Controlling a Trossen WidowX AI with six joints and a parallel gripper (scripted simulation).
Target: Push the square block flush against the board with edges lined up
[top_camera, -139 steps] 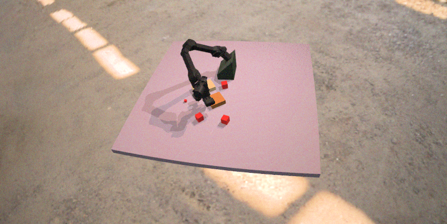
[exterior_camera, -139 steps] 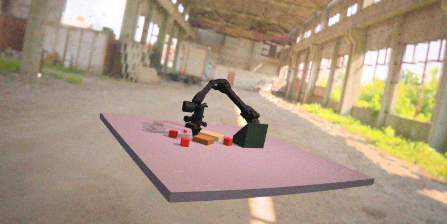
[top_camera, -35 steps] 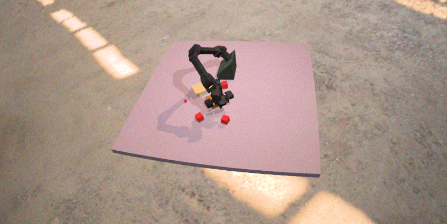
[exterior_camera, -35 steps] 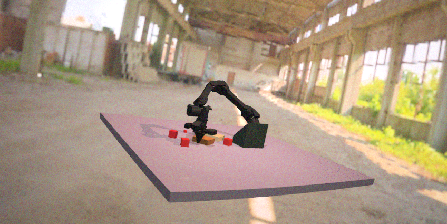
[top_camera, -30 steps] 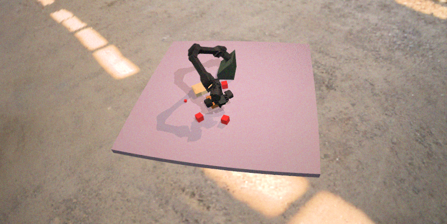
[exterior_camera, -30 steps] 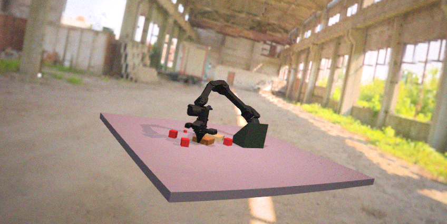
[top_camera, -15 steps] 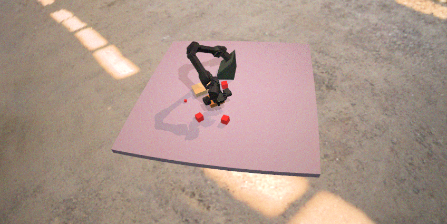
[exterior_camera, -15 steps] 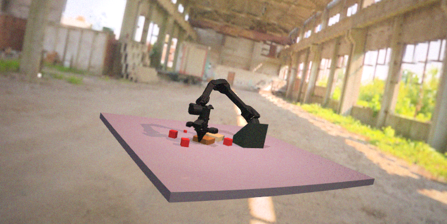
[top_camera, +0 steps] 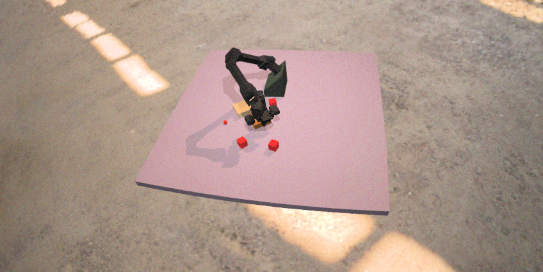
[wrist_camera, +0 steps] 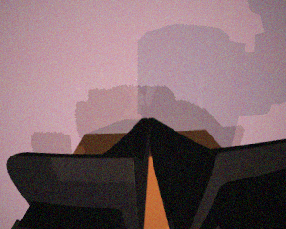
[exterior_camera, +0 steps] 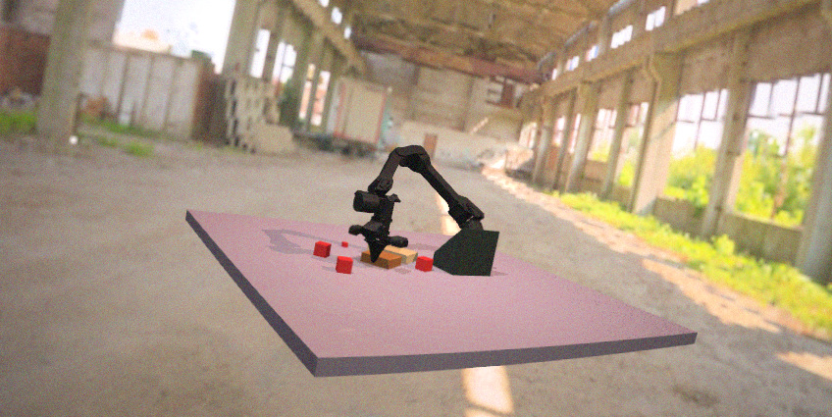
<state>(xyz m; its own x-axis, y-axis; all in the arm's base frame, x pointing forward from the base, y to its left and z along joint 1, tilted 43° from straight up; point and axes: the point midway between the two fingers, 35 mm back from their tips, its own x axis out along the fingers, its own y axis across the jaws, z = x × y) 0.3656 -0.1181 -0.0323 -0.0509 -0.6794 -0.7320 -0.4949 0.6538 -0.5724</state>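
My gripper tip is now 6 cm past the square block and 3 cm to the left of it. The rest, counted from my gripper tip: red piece (23 cm to the right, 4 cm behind); then board (16 cm behind, 12 cm to the right).
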